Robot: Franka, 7 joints.
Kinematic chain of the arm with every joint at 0, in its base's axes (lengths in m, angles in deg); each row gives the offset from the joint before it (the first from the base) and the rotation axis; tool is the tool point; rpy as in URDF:
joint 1: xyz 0 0 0.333 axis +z
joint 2: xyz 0 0 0 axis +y
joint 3: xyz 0 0 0.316 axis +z
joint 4: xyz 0.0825 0 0 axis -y
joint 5: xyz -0.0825 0 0.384 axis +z
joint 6: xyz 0 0 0 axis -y
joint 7: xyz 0.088 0 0 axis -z
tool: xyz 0 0 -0.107 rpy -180 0 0
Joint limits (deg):
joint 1: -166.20..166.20
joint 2: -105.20..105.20
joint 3: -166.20..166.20
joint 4: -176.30..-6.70
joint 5: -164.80..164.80
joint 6: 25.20..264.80
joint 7: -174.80..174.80
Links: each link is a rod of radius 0.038 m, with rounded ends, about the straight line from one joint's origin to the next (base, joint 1, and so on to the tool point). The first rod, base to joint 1, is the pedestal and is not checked.
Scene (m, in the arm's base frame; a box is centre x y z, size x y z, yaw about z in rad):
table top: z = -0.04
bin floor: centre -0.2 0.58 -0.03 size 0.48 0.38 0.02 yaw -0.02
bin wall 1: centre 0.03 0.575 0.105 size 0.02 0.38 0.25 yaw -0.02
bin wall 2: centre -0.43 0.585 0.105 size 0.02 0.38 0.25 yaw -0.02
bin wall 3: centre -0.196 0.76 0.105 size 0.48 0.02 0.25 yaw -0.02
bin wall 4: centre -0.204 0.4 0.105 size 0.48 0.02 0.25 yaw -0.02
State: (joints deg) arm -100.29 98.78 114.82 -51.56 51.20 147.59 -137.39
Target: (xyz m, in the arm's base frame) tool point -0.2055 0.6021 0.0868
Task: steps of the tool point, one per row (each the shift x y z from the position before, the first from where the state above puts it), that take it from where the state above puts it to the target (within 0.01 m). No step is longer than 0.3 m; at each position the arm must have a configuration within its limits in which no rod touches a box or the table.
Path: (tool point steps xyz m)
1: 0.0752 0.0958 0.2341
2: 0.0562 0.1742 0.1962
3: 0.0215 0.2329 0.1360
4: -0.0225 0.2629 0.0602
5: -0.0675 0.2595 -0.0218
6: -0.1044 0.2233 -0.0999
7: -0.1255 0.1598 -0.1647
8: -0.1262 0.0785 -0.2077
9: -0.1060 -0.0078 -0.2244
10: -0.0680 -0.0868 -0.2131

